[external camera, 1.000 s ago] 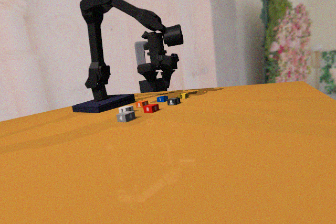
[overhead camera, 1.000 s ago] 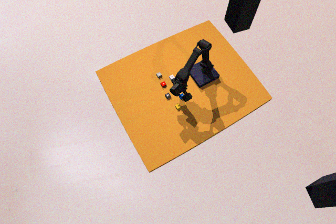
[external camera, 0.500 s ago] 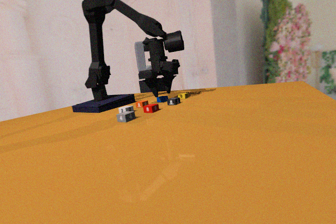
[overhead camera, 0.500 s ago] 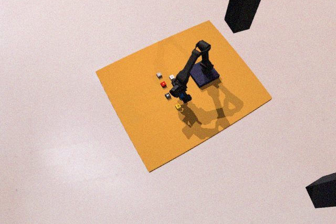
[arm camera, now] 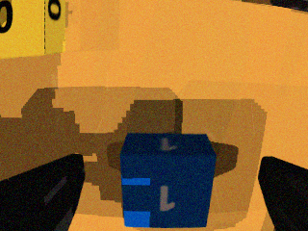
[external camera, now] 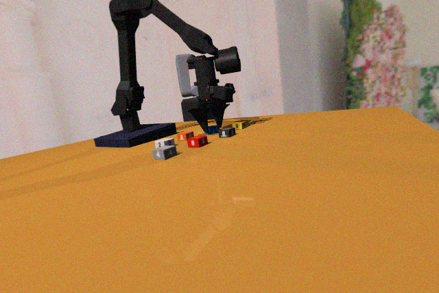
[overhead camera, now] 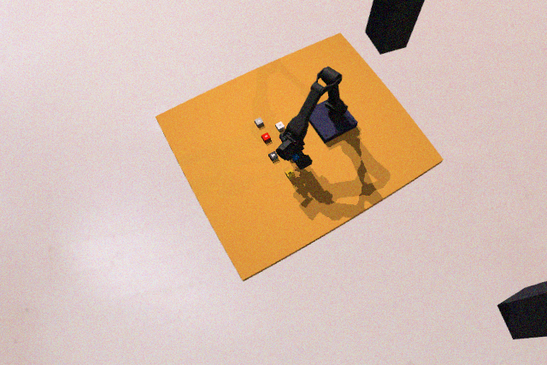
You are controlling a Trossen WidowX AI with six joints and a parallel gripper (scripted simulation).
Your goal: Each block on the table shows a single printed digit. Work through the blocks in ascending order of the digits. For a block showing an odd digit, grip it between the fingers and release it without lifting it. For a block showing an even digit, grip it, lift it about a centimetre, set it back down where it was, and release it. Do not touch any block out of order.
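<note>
The blue block lies 10 mm behind my gripper tip. From my gripper tip the other things lie so: orange block 20 mm behind, 90 mm to the right; black block 90 mm ahead, 40 mm to the right; yellow block 50 mm ahead, 70 mm to the left.
</note>
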